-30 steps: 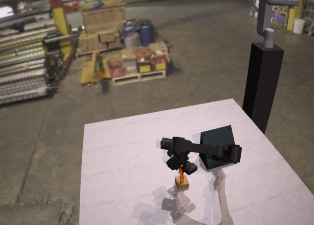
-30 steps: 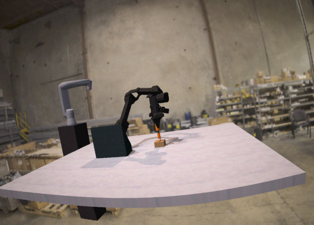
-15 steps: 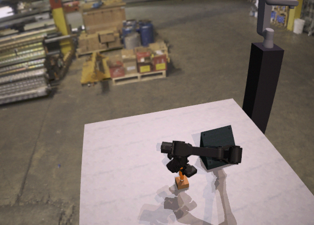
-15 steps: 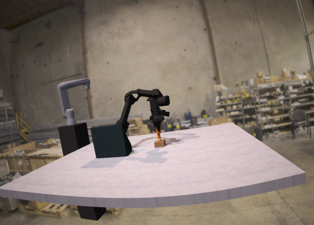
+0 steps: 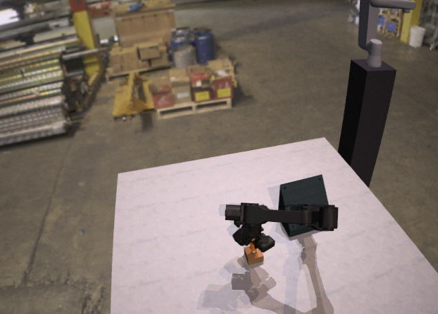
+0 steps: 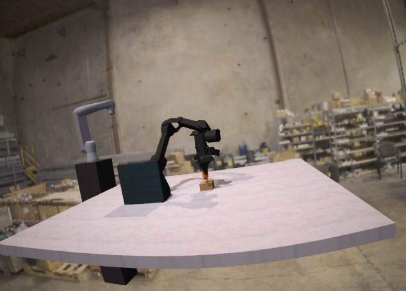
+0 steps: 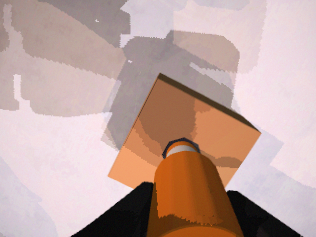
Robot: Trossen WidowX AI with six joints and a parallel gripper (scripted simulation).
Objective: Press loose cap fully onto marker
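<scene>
Now: the cap 1 cm above my gripper tip. From my gripper tip the other things lie so: holder block 6 cm below.
</scene>
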